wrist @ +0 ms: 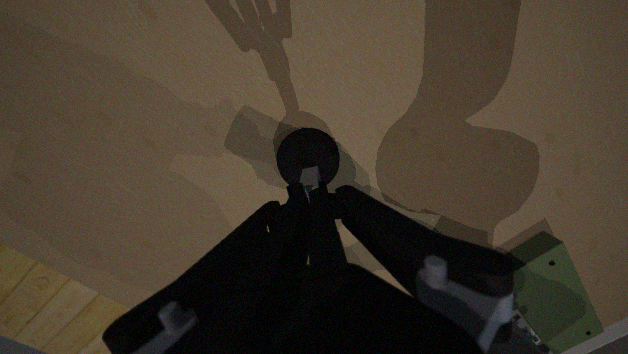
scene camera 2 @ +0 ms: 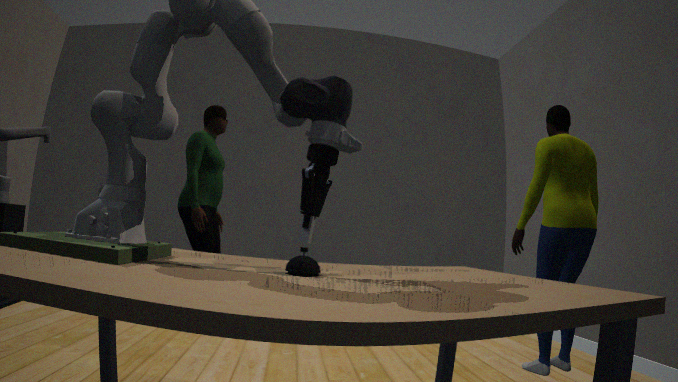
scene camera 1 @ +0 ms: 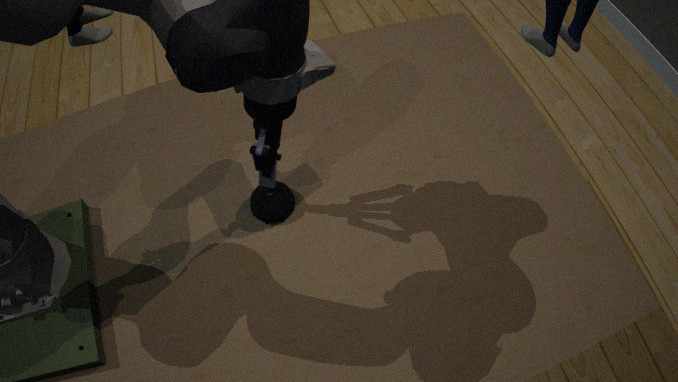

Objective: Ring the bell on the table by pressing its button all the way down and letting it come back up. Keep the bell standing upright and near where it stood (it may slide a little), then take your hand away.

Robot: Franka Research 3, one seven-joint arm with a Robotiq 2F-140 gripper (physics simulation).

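The black, dome-shaped bell (scene camera 1: 272,206) (scene camera 2: 303,267) (wrist: 306,150) stands upright on the table. Its small button (scene camera 2: 304,249) stands raised above the dome in scene camera 2. My gripper (scene camera 1: 267,182) (scene camera 2: 306,241) (wrist: 313,179) is shut and empty, pointing down. Its pale fingertips are at the button's height or slightly above it in scene camera 2, very close to it. In scene camera 1 they overlap the bell's upper edge. Whether they touch the button is unclear. In the wrist view the fingertips cover the lower part of the dome, and the button cannot be made out.
The brown table (scene camera 1: 500,125) (scene camera 2: 225,305) (wrist: 150,90) carries broad arm shadows. The green base plate (scene camera 1: 50,345) (scene camera 2: 65,247) (wrist: 570,295) lies under the arm's base. A person in green (scene camera 2: 205,165) and a person in yellow (scene camera 2: 570,180) stand beyond the table.
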